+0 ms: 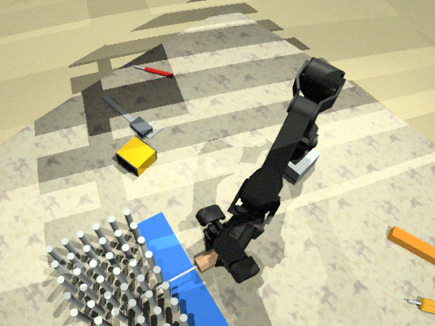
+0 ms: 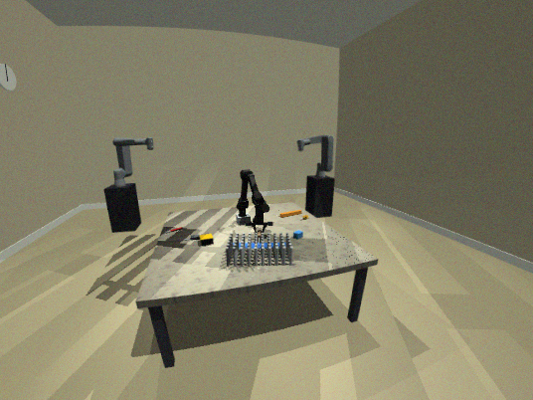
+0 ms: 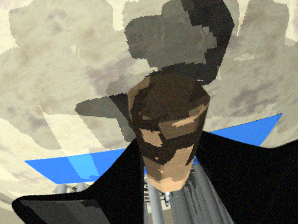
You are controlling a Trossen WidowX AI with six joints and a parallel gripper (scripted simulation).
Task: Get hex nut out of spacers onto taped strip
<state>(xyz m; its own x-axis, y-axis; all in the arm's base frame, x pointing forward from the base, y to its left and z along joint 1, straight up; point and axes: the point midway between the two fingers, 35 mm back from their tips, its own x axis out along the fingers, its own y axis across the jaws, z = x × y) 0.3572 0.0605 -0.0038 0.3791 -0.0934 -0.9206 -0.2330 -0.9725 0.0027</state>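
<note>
Now: the blue taped strip 80 mm ahead of my gripper tip, 20 mm to the right of it and 30 mm below it. From my gripper tip the other things lie so: yellow-handled screwdriver 310 mm behind, 480 mm to the left, 10 mm below; then yellow box 50 mm behind, 360 mm to the right, 10 mm below; then hex nut 240 mm ahead, 60 mm to the right, 20 mm below.
</note>
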